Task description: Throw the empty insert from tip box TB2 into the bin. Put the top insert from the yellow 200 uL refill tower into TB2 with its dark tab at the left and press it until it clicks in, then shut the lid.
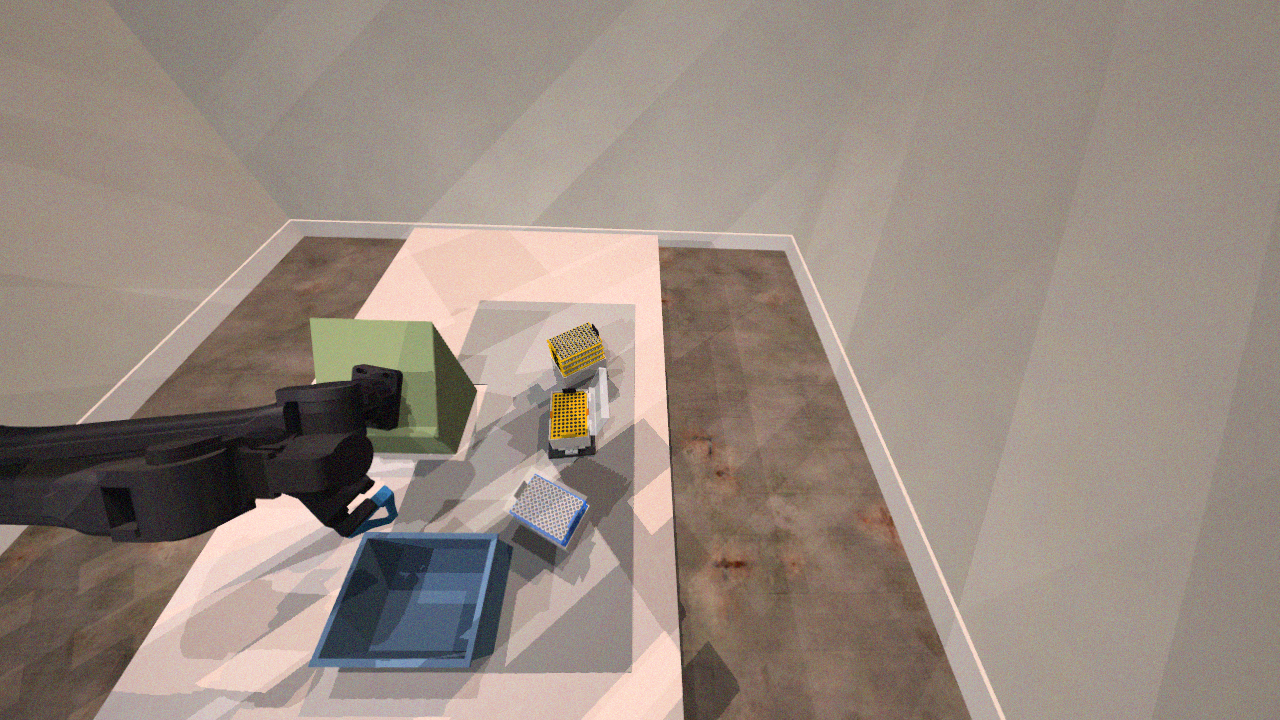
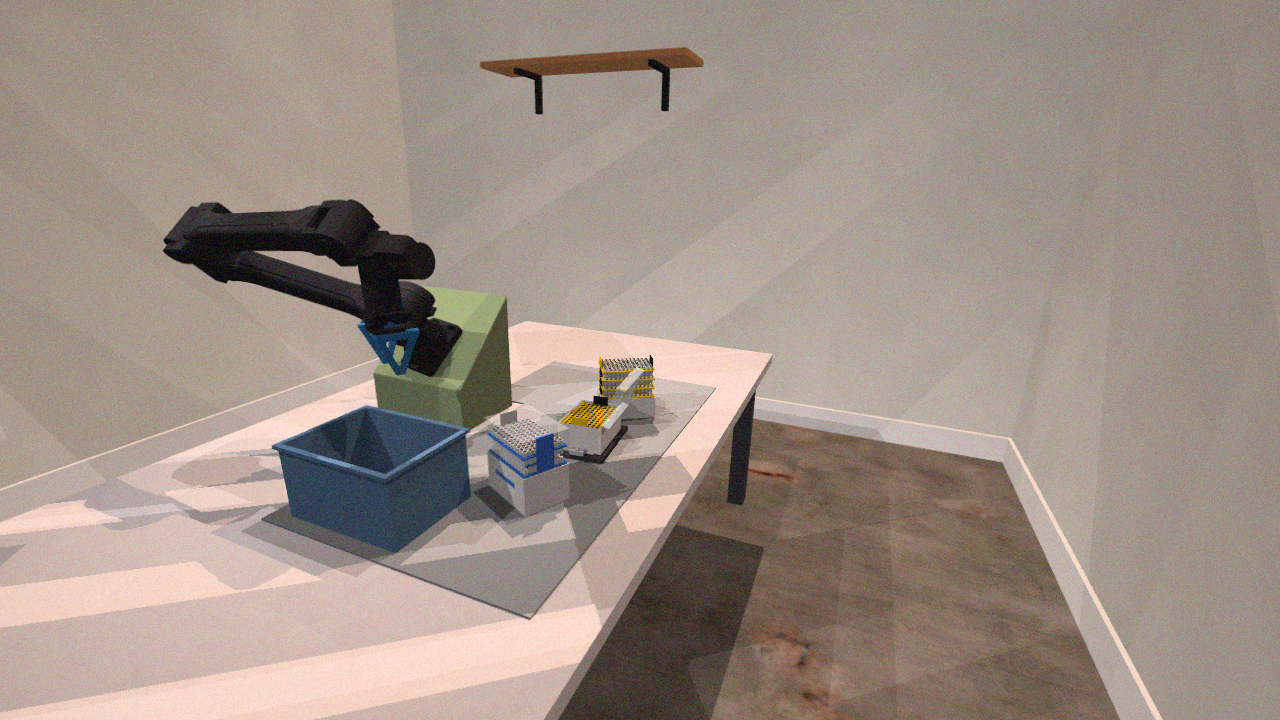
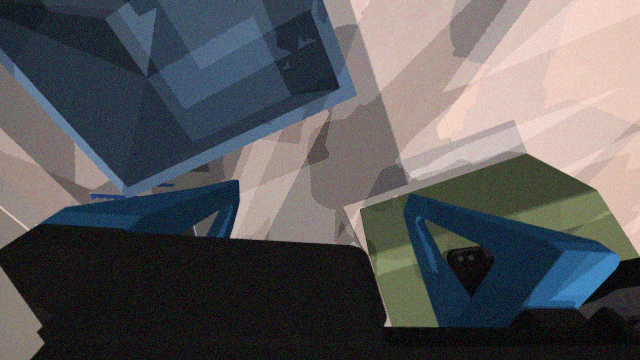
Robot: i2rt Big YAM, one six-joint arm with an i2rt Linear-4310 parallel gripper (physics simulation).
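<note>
Tip box TB2 (image 1: 570,443) (image 2: 586,440) stands on a dark base on the mat. Its pale lid (image 1: 603,394) (image 2: 630,385) is open at the side. A yellow insert (image 1: 569,414) (image 2: 590,415) with empty holes sits in it, a dark tab at its far end. The yellow refill tower (image 1: 576,349) (image 2: 626,379) stands behind it, its stacked inserts filled with tips. The blue bin (image 1: 490,595) (image 2: 331,492) (image 3: 240,142) looks empty where its inside shows. My gripper (image 1: 383,508) (image 2: 391,347) (image 3: 325,197) is open and empty, high above the table between bin and green block.
A blue refill tower (image 1: 548,508) (image 2: 528,483) stands between the bin and TB2. The green sloped block (image 1: 438,394) (image 2: 487,358) (image 3: 395,250) stands behind the gripper. The grey mat (image 1: 572,635) (image 2: 537,573) lies on the table. A wooden shelf (image 2: 590,62) is on the wall.
</note>
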